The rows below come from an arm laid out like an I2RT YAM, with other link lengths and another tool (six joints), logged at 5 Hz.
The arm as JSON. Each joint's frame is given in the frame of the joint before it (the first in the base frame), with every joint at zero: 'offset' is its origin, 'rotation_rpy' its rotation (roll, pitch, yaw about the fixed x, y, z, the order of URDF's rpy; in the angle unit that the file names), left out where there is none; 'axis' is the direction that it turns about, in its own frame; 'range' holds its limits. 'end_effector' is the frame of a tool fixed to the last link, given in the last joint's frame.
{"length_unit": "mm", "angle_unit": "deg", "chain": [
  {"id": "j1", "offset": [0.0, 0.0, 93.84], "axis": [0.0, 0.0, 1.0], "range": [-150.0, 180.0]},
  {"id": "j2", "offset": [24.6, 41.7, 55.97], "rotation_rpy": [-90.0, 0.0, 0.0], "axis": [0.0, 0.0, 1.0], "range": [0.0, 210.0]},
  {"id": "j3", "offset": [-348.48, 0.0, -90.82], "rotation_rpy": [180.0, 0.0, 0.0], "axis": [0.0, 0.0, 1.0], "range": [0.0, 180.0]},
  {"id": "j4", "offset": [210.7, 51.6, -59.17], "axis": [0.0, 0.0, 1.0], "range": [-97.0, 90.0]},
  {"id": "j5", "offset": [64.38, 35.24, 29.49], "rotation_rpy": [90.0, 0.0, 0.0], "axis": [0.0, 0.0, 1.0], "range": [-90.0, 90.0]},
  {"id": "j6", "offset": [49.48, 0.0, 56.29], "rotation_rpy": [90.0, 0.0, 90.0], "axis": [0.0, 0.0, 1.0], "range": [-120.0, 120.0]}
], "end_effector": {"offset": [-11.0, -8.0, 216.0], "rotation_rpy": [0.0, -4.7, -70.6]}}
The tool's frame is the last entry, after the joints.
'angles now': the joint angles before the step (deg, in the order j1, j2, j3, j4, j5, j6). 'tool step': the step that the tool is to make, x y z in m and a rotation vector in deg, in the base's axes. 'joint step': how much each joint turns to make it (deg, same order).
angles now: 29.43 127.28 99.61 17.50 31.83 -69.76
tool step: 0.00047 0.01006 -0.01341 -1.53 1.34 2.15
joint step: 0.06 0.79 -0.02 -0.48 -1.92 -1.23
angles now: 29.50 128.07 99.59 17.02 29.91 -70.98
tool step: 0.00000 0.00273 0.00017 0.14 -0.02 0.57
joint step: 0.00 0.00 0.00 0.09 -0.58 0.00
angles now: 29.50 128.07 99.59 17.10 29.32 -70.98
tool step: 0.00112 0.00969 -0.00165 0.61 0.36 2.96
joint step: -0.55 0.02 0.00 0.01 -3.58 0.00
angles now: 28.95 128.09 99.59 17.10 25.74 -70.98
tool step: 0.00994 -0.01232 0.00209 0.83 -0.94 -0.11
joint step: -1.73 0.50 -0.01 1.74 -1.64 -0.02
